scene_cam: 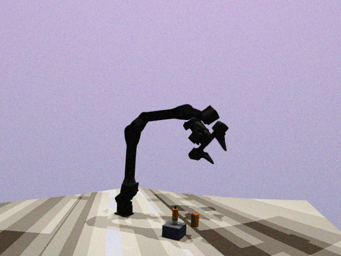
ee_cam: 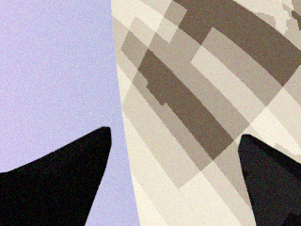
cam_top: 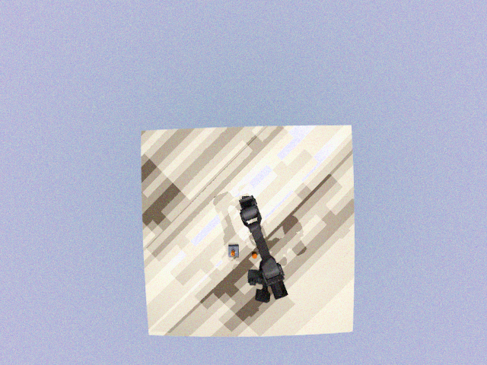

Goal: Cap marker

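Right now my gripper tip is 240 mm above the orange cap, 80 mm past it and 10 mm to the left of it. Round my gripper tip: dark grey holder block: 250 mm below, 130 mm to the right, 110 mm behind.
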